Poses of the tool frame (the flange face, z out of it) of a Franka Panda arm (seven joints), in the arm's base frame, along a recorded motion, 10 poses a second.
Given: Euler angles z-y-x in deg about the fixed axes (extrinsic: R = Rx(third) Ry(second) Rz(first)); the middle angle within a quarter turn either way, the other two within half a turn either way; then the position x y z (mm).
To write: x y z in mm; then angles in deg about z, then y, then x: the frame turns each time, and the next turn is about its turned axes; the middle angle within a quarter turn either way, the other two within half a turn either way. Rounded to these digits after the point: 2 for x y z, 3 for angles.
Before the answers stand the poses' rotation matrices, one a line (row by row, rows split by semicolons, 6 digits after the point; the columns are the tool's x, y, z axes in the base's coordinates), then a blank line. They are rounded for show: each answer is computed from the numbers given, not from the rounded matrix.
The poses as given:
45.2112 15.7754 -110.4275 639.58 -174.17 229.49
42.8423 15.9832 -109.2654 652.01 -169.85 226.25
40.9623 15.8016 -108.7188 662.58 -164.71 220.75
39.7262 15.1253 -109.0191 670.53 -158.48 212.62
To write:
0.677961 -0.682977 0.271867; -0.427189 -0.065071 0.901818; -0.598230 -0.727536 -0.335876
0.704883 -0.653696 0.275355; -0.414949 -0.065173 0.907508; -0.575289 -0.753945 -0.317190
0.726605 -0.630789 0.272307; -0.405139 -0.073271 0.911314; -0.554895 -0.772487 -0.308796
0.742464 -0.616979 0.260931; -0.398007 -0.092977 0.912659; -0.538831 -0.781468 -0.314594

639.58 -174.17 229.49 -32.215 36.743 -114.781
652.01 -169.85 226.25 -30.484 35.120 -112.817
662.58 -164.71 220.75 -29.143 33.703 -111.789
670.53 -158.48 212.62 -28.194 32.604 -111.928

